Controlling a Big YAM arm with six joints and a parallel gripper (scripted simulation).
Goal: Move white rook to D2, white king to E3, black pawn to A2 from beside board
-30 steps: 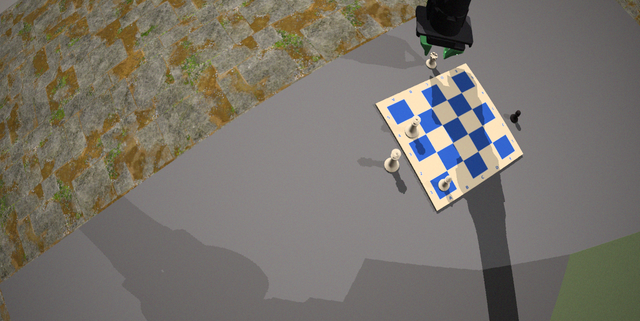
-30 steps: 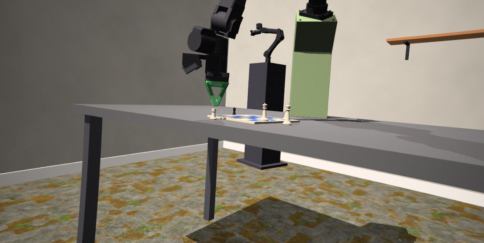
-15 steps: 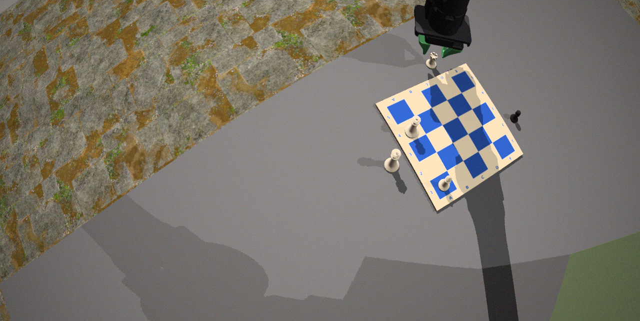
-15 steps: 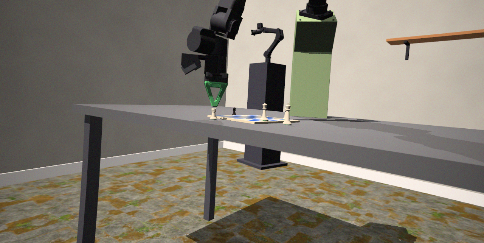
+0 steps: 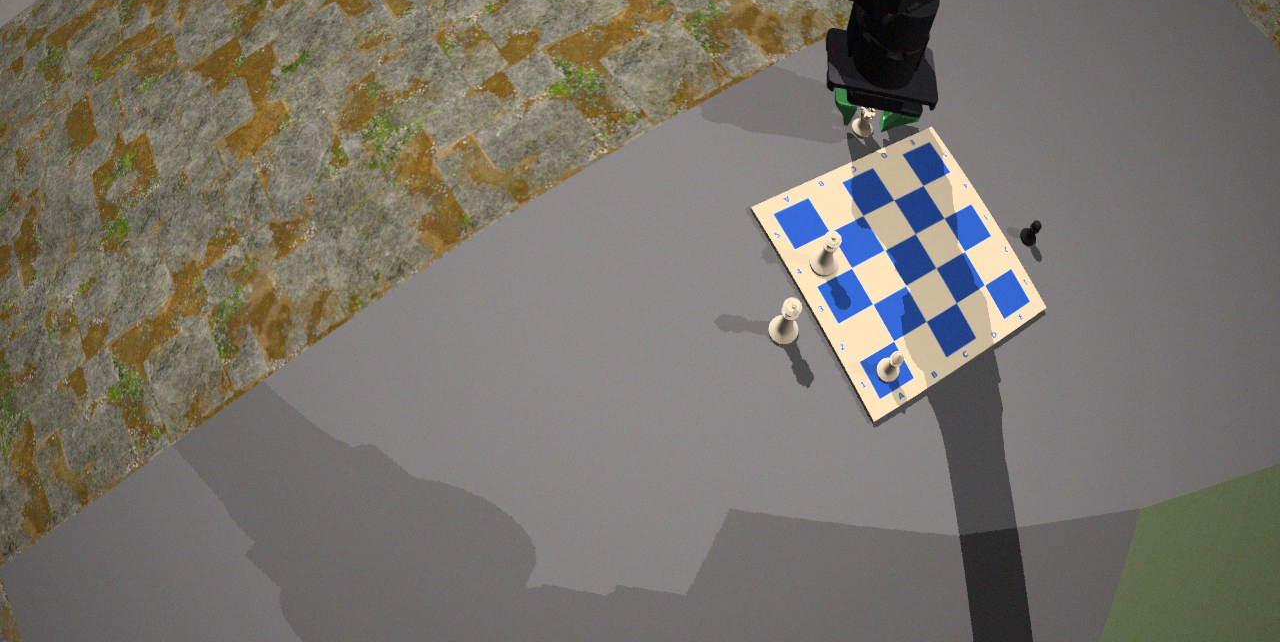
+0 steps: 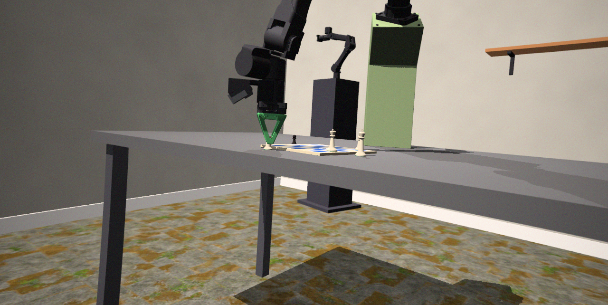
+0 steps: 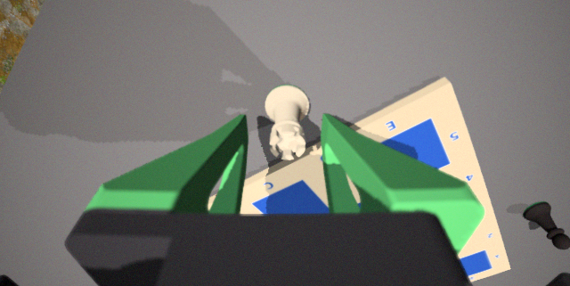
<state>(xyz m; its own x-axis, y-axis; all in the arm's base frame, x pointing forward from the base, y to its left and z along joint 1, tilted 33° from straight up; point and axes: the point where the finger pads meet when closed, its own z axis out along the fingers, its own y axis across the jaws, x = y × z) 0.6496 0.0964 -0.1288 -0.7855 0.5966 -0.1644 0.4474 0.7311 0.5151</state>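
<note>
Right now my hand is 14 cm past the board, 2 cm to the right of it and 2 cm above it. Also, from my hand: white pawn (22 cm behind, 9 cm to the left); white king (15 cm behind, 16 cm to the left, 1 cm above); black pawn (17 cm behind, 12 cm to the right, 1 cm below).
</note>
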